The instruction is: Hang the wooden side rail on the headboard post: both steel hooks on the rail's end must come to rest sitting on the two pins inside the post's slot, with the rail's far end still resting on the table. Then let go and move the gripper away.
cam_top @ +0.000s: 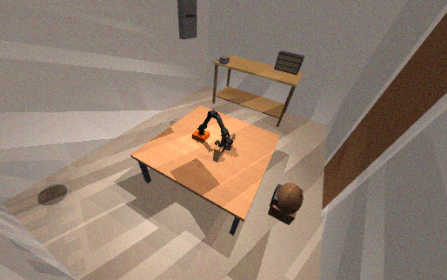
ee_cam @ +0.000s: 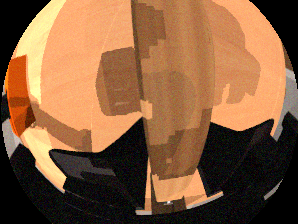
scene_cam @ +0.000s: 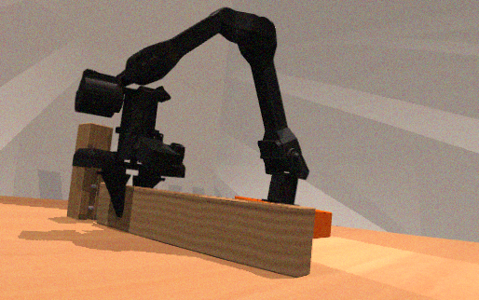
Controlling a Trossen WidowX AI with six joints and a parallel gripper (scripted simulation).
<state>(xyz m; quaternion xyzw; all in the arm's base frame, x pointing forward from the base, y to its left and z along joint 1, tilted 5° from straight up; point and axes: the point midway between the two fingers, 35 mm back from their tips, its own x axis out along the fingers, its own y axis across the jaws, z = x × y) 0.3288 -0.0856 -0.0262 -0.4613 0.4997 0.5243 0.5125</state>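
Right now my gripper tip is 14 cm to the left of the headboard post and 6 cm below it.
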